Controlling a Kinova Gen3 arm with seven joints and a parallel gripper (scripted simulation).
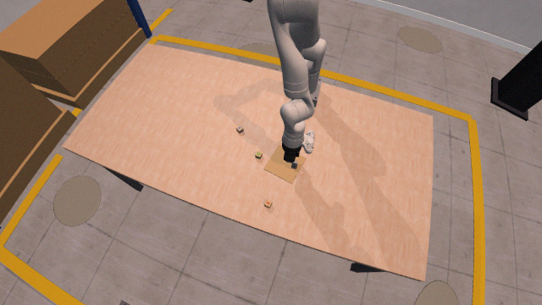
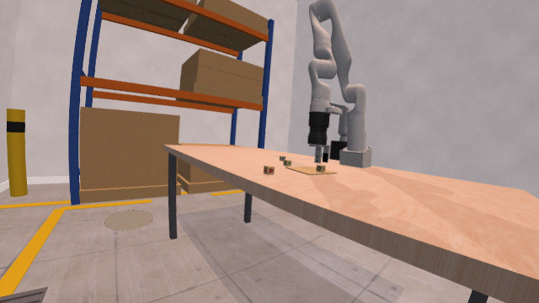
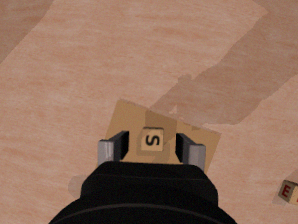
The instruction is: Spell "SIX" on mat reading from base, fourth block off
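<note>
The tan mat is 5 cm below my hand, 4 cm to the right of it and 1 cm ahead of it. Round my hand: block (21 cm ahead, 4 cm below, 1 cm to the right).
</note>
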